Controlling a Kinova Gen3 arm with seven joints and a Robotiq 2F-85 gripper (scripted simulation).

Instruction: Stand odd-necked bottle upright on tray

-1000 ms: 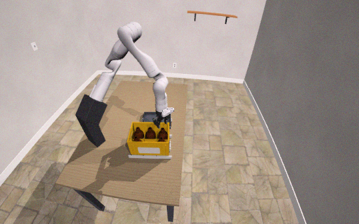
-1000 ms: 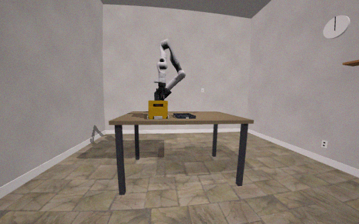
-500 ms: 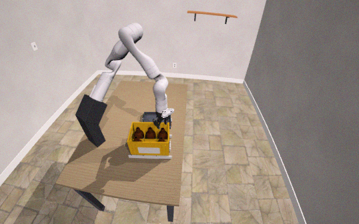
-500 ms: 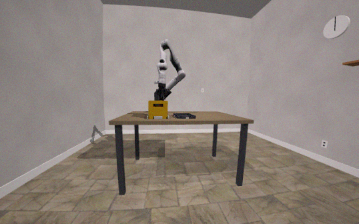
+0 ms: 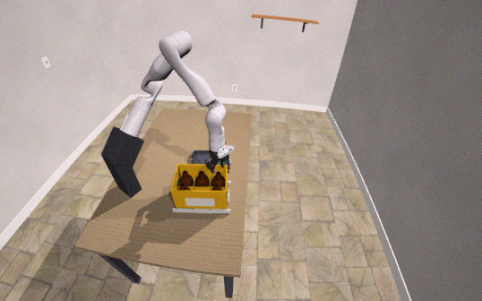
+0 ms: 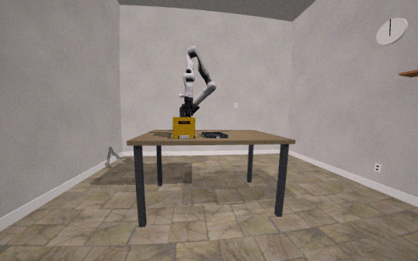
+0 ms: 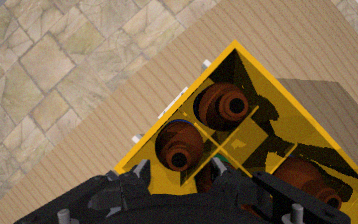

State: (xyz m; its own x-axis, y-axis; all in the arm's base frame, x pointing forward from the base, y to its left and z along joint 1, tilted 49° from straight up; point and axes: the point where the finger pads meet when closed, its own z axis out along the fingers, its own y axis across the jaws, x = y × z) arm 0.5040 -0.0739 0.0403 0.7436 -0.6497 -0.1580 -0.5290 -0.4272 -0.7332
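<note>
Right now the yellow crate is 8 cm behind my hand, 5 cm to the right of it and 12 cm below it. Also, from my hand: dark grey tray (11 cm behind, 23 cm to the left, 19 cm below).
</note>
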